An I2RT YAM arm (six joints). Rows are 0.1 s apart.
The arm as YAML. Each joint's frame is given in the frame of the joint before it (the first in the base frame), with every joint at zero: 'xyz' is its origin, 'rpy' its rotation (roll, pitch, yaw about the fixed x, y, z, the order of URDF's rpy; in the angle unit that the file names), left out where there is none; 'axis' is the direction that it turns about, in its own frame. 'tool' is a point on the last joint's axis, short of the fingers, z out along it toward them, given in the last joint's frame.
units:
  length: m
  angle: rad
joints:
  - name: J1
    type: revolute
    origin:
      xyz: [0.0, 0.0, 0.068]
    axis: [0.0, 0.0, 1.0]
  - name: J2
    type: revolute
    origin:
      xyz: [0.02, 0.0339, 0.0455]
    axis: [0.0, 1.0, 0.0]
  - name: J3
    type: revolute
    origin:
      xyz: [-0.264, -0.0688, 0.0]
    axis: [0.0, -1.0, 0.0]
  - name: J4
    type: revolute
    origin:
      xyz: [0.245, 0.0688, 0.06]
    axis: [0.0, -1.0, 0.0]
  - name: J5
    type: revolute
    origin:
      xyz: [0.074, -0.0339, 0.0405]
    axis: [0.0, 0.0, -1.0]
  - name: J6
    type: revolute
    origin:
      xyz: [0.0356, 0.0, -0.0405]
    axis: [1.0, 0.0, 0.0]
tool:
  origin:
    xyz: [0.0, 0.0, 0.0]
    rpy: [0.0, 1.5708, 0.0]
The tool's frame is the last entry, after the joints.
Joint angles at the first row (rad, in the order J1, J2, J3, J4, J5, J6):
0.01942, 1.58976, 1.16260, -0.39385, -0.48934, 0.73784
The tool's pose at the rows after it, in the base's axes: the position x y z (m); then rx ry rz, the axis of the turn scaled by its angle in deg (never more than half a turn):
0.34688 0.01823 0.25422 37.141 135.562 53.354
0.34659 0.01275 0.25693 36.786 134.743 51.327
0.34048 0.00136 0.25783 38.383 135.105 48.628
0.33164 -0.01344 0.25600 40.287 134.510 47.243
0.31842 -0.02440 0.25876 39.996 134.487 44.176
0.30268 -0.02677 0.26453 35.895 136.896 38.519
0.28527 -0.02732 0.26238 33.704 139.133 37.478
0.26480 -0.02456 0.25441 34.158 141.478 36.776
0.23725 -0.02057 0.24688 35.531 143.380 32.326
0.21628 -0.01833 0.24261 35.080 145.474 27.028
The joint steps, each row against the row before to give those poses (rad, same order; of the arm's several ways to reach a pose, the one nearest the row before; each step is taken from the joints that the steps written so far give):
-0.01545, 0.00384, 0.00169, 0.02032, -0.00381, 0.00365
-0.01421, -0.00656, 0.00276, -0.00154, 0.01756, -0.02129
-0.03212, -0.01935, -0.00776, -0.03650, 0.01643, -0.02526
-0.04610, -0.02823, -0.03179, -0.00848, -0.00416, -0.01923
-0.03656, -0.04695, -0.02869, -0.03174, 0.01298, -0.04921
-0.00976, -0.05411, -0.01282, -0.07865, 0.04171, -0.10024
-0.01087, -0.05454, -0.04382, -0.05051, -0.00692, -0.05518
-0.00009, -0.06515, -0.07079, -0.03812, 0.00661, -0.01390
0.00839, -0.10168, -0.08944, -0.04456, 0.06190, -0.00569
0.00708, -0.07749, -0.05358, -0.05647, 0.06467, -0.02995

